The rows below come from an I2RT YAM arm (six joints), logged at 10 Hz.
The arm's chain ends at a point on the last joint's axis. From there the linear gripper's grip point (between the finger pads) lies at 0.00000 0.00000 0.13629 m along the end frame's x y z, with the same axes.
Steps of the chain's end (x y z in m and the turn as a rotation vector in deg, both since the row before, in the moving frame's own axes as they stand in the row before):
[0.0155, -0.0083, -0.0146, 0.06, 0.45, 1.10]
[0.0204, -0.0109, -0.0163, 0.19, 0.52, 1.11]
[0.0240, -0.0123, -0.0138, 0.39, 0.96, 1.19]
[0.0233, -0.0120, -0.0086, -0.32, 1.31, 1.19]
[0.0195, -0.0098, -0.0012, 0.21, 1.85, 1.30]
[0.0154, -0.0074, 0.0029, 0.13, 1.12, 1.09]
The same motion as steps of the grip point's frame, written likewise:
[0.0166, -0.0084, -0.0146, 0.06, 0.45, 1.10]
[0.0216, -0.0113, -0.0163, 0.19, 0.52, 1.11]
[0.0263, -0.0132, -0.0138, 0.39, 0.96, 1.19]
[0.0264, -0.0112, -0.0086, -0.32, 1.31, 1.19]
[0.0239, -0.0102, -0.0013, 0.21, 1.85, 1.30]
[0.0181, -0.0077, 0.0029, 0.13, 1.12, 1.09]

